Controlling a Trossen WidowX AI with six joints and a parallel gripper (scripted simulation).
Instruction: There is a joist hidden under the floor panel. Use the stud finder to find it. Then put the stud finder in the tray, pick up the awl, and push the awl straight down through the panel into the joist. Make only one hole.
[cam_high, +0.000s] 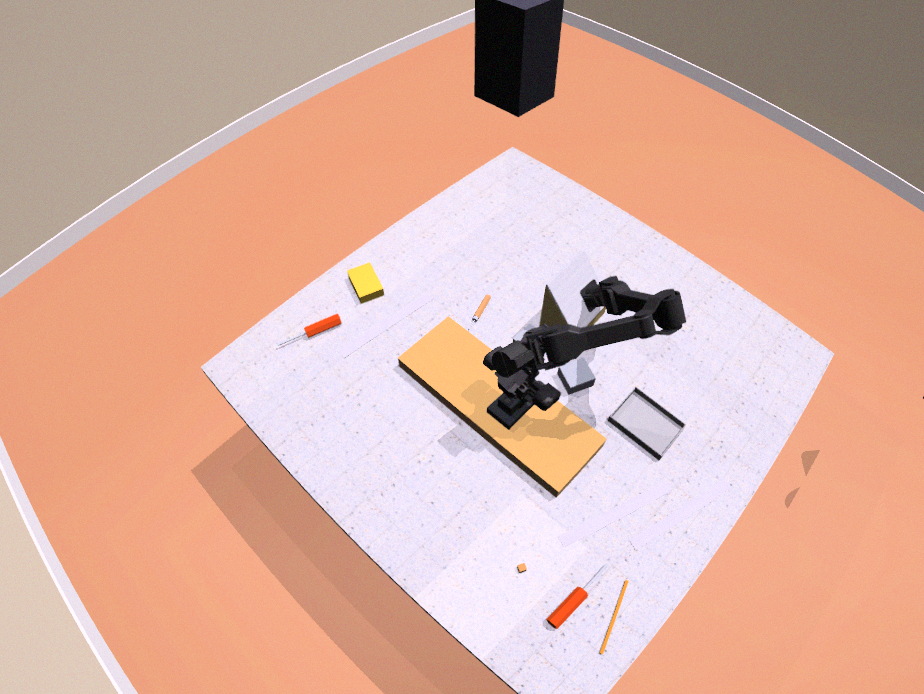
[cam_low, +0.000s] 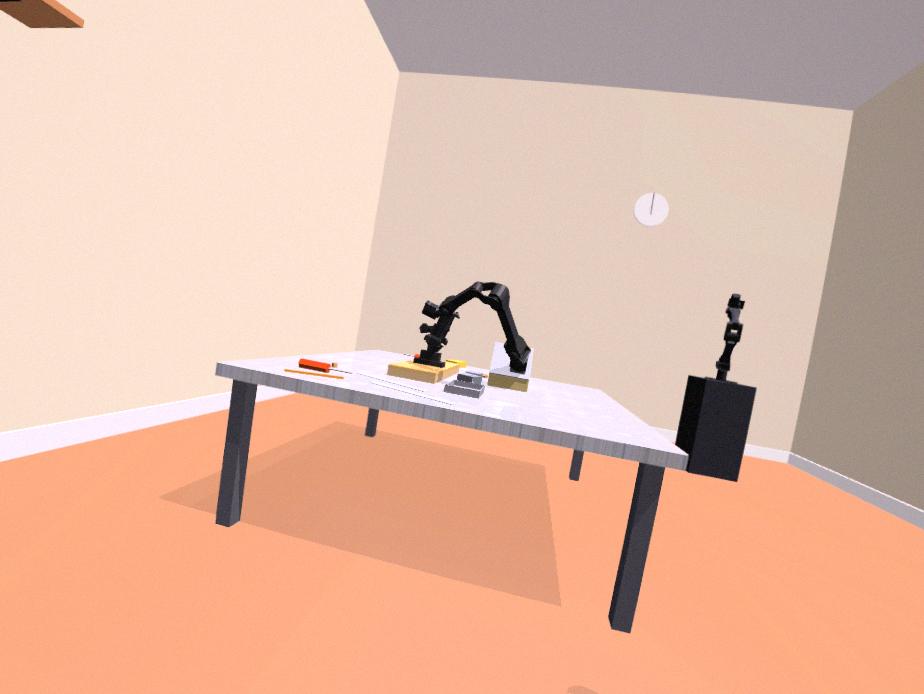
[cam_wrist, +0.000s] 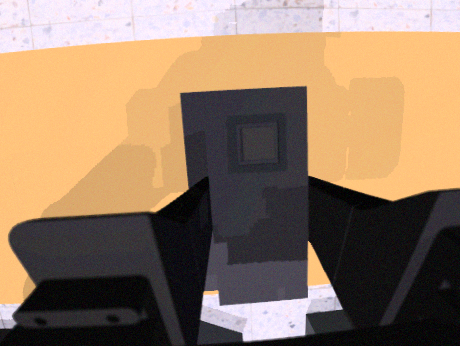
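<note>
Now: gripper tip 210 mm past the grey tray, 270 mm to the right of it and 50 mm above it. Round my gripper tip: stud finder (10 mm ahead, 20 mm above); tiny orange cube (270 mm ahead, 270 mm to the left, 60 mm below); awl (160 mm behind, 260 mm to the right, 60 mm below).
</note>
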